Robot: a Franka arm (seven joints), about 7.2 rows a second.
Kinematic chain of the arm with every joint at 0, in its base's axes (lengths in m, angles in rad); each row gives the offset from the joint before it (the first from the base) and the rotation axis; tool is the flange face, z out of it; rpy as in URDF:
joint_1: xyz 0 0 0.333 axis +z
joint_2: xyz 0 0 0 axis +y
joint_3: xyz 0 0 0.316 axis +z
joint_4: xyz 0.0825 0 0 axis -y
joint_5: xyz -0.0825 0 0.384 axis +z
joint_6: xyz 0 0 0 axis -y
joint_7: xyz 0.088 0 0 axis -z
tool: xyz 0 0 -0.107 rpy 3.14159 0 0
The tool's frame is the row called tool.
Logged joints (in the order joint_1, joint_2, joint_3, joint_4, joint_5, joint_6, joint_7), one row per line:
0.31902, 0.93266, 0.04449, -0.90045, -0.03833, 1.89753, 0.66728
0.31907, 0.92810, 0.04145, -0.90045, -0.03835, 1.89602, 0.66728
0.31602, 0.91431, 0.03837, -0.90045, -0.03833, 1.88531, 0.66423
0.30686, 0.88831, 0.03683, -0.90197, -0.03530, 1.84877, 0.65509
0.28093, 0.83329, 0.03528, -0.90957, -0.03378, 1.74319, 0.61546
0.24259, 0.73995, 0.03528, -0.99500, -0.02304, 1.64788, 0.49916
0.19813, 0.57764, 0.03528, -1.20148, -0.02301, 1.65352, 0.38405
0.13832, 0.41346, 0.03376, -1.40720, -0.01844, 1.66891, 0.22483
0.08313, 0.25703, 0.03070, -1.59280, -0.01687, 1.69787, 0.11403
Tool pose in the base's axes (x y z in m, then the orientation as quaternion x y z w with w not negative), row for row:
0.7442, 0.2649, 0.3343, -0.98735, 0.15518, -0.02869, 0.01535
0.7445, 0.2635, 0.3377, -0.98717, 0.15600, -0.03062, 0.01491
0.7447, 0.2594, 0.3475, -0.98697, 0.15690, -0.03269, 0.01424
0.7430, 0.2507, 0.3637, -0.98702, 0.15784, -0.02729, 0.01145
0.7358, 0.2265, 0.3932, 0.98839, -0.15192, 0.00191, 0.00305
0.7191, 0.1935, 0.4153, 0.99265, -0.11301, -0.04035, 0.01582
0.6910, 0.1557, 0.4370, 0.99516, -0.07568, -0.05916, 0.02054
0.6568, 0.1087, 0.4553, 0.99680, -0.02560, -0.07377, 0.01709
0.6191, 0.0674, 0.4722, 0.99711, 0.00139, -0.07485, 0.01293
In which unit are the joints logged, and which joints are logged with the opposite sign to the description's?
The joints are logged in radians. Opposite sign: none.
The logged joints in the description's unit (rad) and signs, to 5 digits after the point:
0.31902, 0.93266, 0.04449, -0.90045, -0.03833, 1.89753, 0.66728
0.31907, 0.92810, 0.04145, -0.90045, -0.03835, 1.89602, 0.66728
0.31602, 0.91431, 0.03837, -0.90045, -0.03833, 1.88531, 0.66423
0.30686, 0.88831, 0.03683, -0.90197, -0.03530, 1.84877, 0.65509
0.28093, 0.83329, 0.03528, -0.90957, -0.03378, 1.74319, 0.61546
0.24259, 0.73995, 0.03528, -0.99500, -0.02304, 1.64788, 0.49916
0.19813, 0.57764, 0.03528, -1.20148, -0.02301, 1.65352, 0.38405
0.13832, 0.41346, 0.03376, -1.40720, -0.01844, 1.66891, 0.22483
0.08313, 0.25703, 0.03070, -1.59280, -0.01687, 1.69787, 0.11403

